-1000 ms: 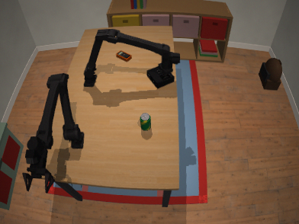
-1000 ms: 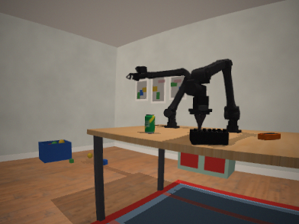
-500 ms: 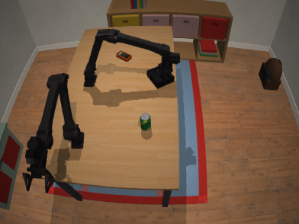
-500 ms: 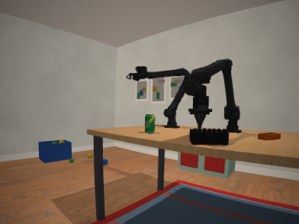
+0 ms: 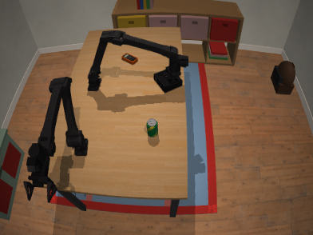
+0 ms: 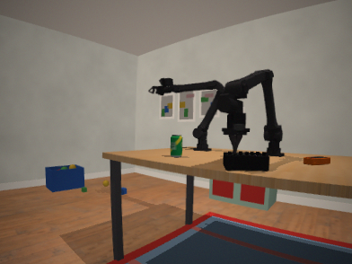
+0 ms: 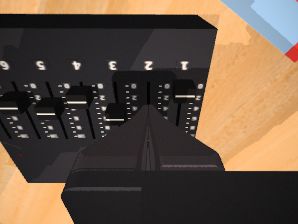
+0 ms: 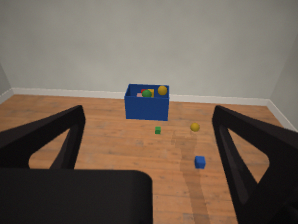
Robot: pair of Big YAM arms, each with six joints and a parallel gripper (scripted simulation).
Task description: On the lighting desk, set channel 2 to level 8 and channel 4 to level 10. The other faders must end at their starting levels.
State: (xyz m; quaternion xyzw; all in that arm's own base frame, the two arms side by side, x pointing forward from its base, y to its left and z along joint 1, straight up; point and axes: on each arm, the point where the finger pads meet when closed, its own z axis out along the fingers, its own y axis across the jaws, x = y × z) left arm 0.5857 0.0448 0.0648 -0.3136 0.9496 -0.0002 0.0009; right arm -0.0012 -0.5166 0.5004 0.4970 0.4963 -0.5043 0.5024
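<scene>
My left hand is 10 mm past the channel 2 knob and 10 mm to the left of it. Also, from my left hand: channel 3 knob: 10 mm behind, 20 mm to the left; channel 4 cap: 10 mm behind, 50 mm to the left.
</scene>
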